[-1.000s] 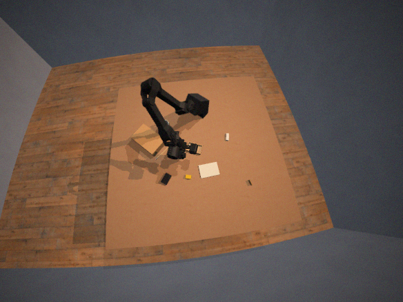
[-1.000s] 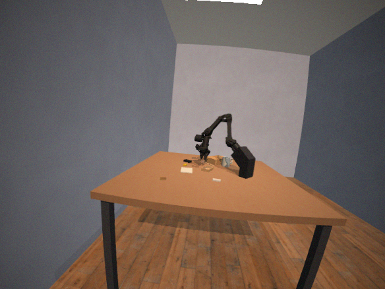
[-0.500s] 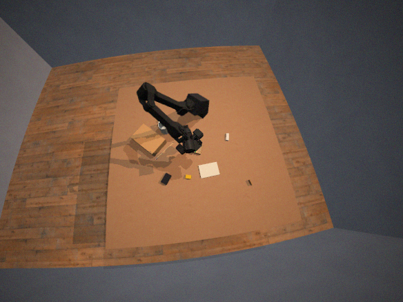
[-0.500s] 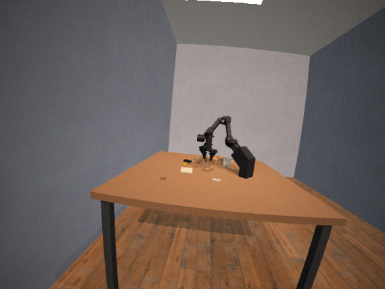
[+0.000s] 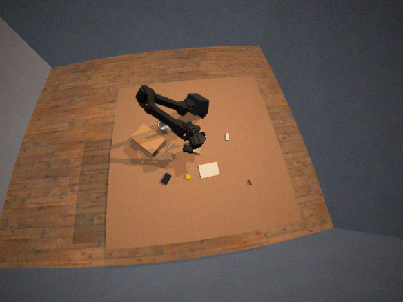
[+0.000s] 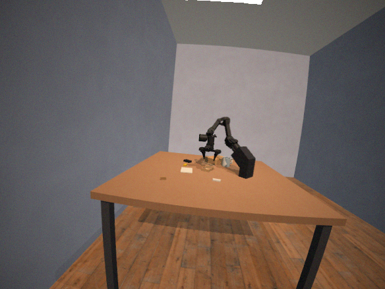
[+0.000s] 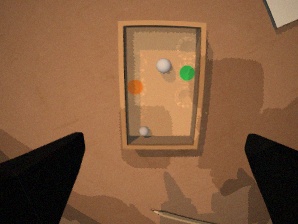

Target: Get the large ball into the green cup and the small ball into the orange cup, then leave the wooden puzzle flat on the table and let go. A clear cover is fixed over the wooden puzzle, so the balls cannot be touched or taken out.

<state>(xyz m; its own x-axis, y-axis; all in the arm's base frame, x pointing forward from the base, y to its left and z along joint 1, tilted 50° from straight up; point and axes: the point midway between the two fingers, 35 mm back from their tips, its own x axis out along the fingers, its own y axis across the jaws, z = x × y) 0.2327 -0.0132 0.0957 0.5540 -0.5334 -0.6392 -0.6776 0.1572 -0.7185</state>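
My gripper is now 10 mm short of the wooden puzzle, 10 mm to the right of it and 120 mm above it. The rest, counted from my hand: white pad 190 mm ahead, 50 mm to the left, 120 mm below; then yellow block 190 mm ahead, 100 mm to the right, 110 mm below; then mug 220 mm behind, 150 mm to the right, 80 mm below.
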